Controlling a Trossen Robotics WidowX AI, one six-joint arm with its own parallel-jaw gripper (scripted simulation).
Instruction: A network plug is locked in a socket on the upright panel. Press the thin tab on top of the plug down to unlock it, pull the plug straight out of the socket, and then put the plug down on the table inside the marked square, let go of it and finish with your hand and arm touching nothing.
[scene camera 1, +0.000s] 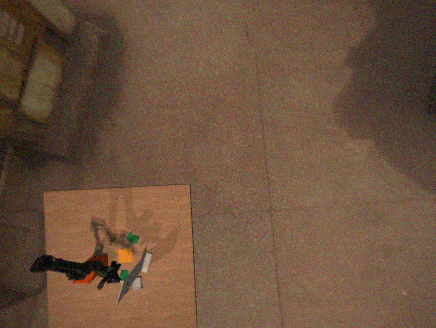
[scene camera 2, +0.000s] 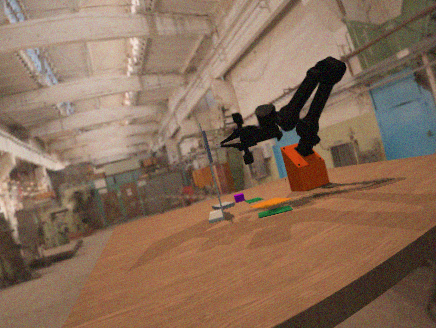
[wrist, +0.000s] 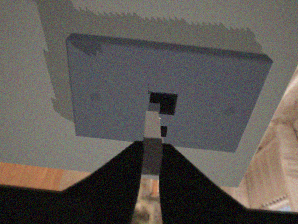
Scene:
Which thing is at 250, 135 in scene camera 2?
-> My gripper.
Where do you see a thin upright panel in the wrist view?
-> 83, 83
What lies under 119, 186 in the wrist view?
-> My gripper.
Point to a grey network plug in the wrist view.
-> At 153, 149

